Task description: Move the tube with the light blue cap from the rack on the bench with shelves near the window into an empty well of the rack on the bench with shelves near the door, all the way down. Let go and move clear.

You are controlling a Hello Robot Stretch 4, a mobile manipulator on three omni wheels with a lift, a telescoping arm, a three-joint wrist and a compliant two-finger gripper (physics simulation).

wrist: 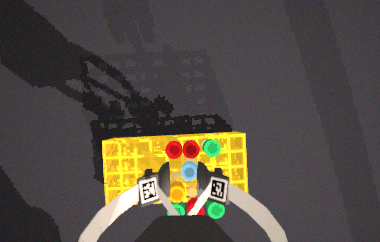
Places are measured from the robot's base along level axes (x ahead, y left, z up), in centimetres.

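Where they show: hand, its tool point: (183, 178).
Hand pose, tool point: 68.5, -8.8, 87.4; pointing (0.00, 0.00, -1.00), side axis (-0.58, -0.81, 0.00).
Note:
Things, the pixels of their top centre, and the offset from my tool point, as dx, dy, dz.
- tube with the light blue cap, centre of its top: (191, 172) -0.3, -0.8, -2.0
- yellow rack, centre of its top: (175, 170) -0.1, +1.5, -8.2
- green cap, centre of its top: (211, 150) +0.3, -4.0, -2.0
- orange cap, centre of its top: (174, 192) -1.1, +2.0, -2.0
The tube with the light blue cap (189, 171) stands among other capped tubes in a yellow rack (160, 137). It is seen from above, and its body is hidden below the cap. My gripper (184, 176) is partly open over the rack. The dark finger pads are on either side of the light blue cap. There is a gap at the left pad, while the right pad is very close to the cap; whether it touches is unclear. The destination rack cannot be told from this view.
Two red caps (174, 149) (191, 149) and a green cap (212, 148) are in the row beyond the light blue cap. An orange cap (177, 191), another red cap (195, 206) and two green caps (176, 210) (216, 210) are nearer, partly behind the fingers. Dark shadows lie across the grey surface.

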